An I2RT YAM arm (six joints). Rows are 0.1 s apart.
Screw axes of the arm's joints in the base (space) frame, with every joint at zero. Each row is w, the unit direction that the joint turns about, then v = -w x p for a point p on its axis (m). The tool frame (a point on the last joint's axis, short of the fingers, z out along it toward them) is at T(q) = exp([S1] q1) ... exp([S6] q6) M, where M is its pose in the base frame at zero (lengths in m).
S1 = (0, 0, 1, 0.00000, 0.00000, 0.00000)
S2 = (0, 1, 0, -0.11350, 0.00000, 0.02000)
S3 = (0, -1, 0, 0.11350, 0.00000, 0.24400)
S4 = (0, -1, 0, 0.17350, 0.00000, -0.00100)
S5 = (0, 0, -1, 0.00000, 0.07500, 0.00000)
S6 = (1, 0, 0, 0.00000, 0.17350, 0.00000)
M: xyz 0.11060 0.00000 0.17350 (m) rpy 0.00 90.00 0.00 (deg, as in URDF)
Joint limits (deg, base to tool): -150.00..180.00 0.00..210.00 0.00..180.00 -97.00..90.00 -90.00..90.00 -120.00..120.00
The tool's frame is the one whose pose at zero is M.
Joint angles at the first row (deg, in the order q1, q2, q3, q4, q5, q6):
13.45, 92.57, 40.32, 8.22, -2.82, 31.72
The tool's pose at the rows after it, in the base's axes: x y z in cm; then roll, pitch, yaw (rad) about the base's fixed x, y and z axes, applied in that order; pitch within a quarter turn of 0, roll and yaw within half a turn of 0:
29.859 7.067 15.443 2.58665 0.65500 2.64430
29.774 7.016 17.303 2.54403 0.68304 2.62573
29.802 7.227 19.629 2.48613 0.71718 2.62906
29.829 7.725 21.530 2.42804 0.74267 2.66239
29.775 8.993 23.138 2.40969 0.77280 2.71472
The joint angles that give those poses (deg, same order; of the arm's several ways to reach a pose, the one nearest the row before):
12.97, 90.55, 40.55, 7.55, -2.98, 31.72
12.83, 87.43, 41.62, 5.82, -3.66, 31.60
12.97, 84.40, 43.71, 3.79, -5.72, 30.67
13.46, 82.54, 45.82, 2.37, -9.19, 29.26
15.65, 81.62, 48.34, 0.53, -10.17, 27.94

